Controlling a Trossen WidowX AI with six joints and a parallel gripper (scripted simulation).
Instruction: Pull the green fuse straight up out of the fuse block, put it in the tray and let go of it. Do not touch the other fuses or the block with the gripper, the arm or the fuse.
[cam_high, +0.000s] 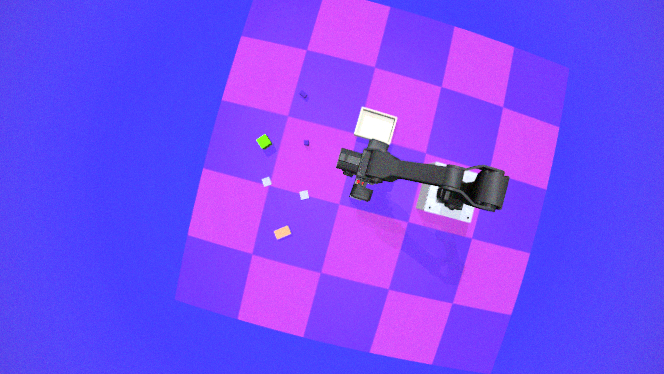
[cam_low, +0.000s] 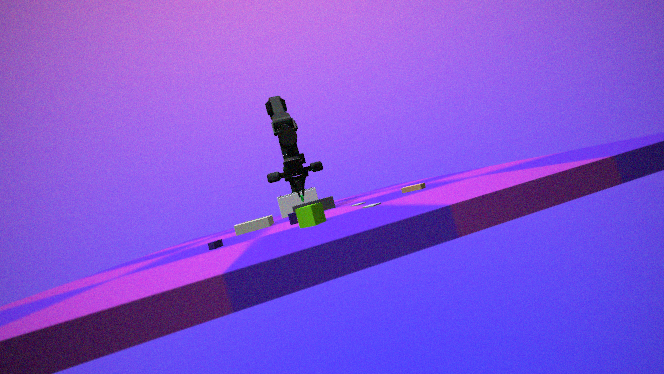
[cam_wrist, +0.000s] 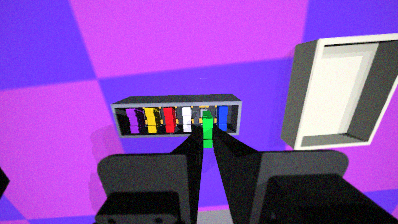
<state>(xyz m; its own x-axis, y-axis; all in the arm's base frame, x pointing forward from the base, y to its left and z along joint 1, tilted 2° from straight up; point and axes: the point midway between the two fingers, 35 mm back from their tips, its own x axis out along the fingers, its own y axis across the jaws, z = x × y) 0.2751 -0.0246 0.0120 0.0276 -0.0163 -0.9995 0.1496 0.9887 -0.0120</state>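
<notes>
Now: gripper tip 17 cm to the left of the white tray, 6 cm above it and 1 cm past it. From my gripper tip the other things lie so: green fuse: 1 cm below.
</notes>
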